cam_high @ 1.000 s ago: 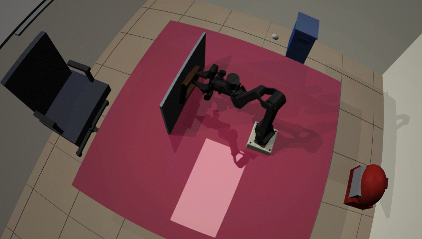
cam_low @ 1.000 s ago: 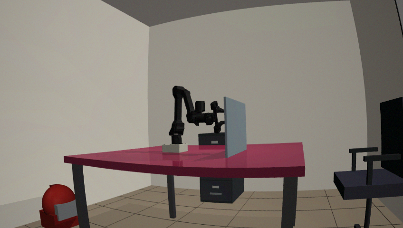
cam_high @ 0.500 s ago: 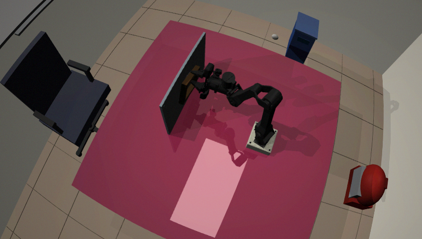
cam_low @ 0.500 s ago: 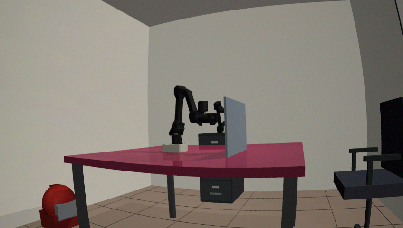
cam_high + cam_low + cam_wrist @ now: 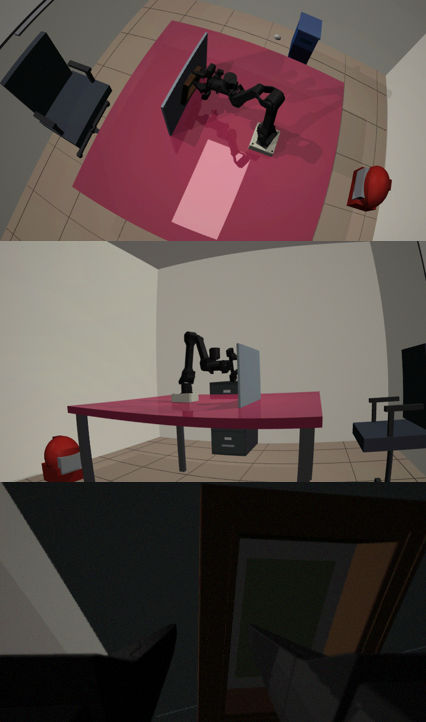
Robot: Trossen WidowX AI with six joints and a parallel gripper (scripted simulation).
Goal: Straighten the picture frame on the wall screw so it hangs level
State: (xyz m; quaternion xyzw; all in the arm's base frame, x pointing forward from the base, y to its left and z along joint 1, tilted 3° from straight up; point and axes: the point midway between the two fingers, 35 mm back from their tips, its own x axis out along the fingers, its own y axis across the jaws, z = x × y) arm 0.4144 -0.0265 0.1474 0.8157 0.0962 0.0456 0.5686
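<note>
Right now my gripper tip is 50 mm above the brown wooden picture frame and 20 mm to the right of it. Also, from my gripper tip: wall panel: 60 mm below, 10 mm to the left, 10 mm ahead.
</note>
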